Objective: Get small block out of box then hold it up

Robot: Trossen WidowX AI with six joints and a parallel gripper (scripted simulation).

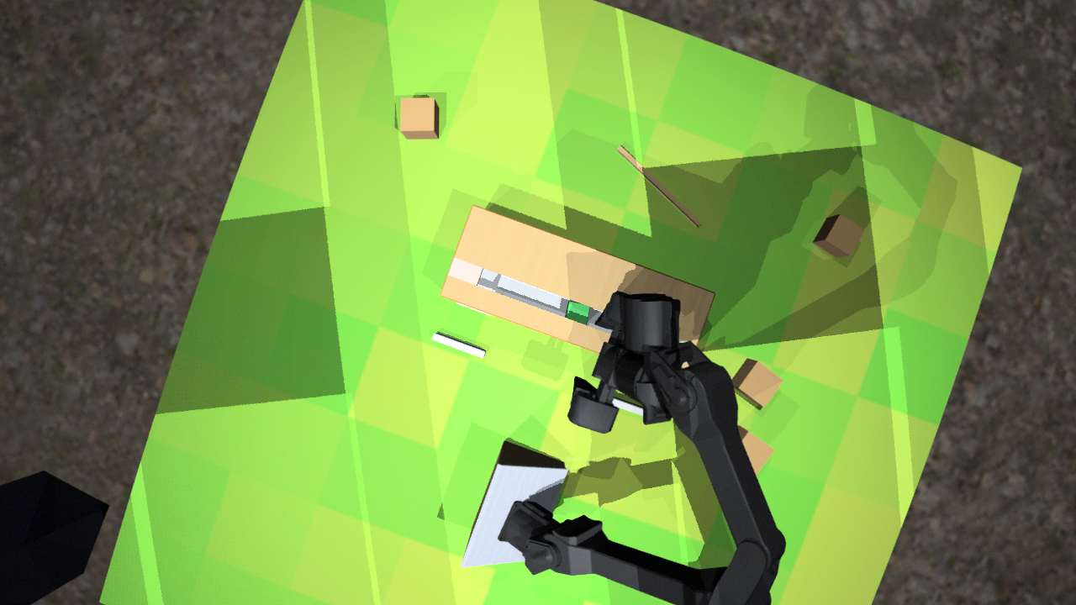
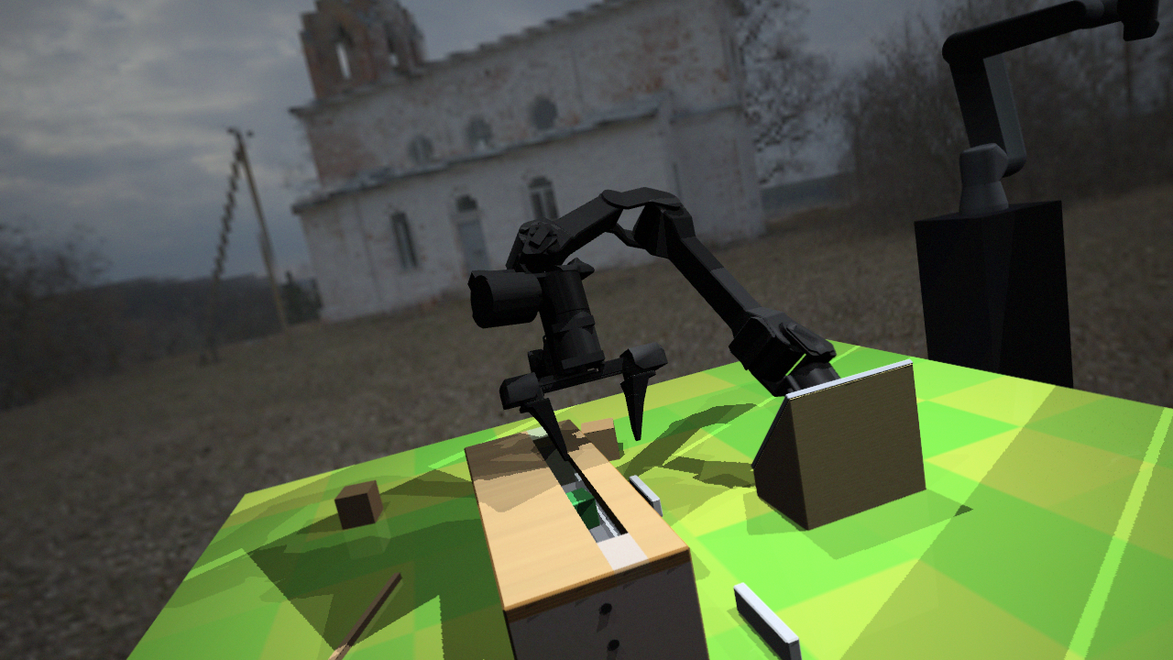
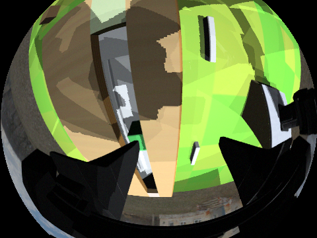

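The green block is 40 mm below my gripper tip, 40 mm ahead of it and 30 mm to the left of it. Also, from my gripper tip: wooden-topped box (70 mm below, 40 mm to the left, 30 mm ahead); then thin stick (300 mm ahead, 130 mm below, 10 mm to the right).
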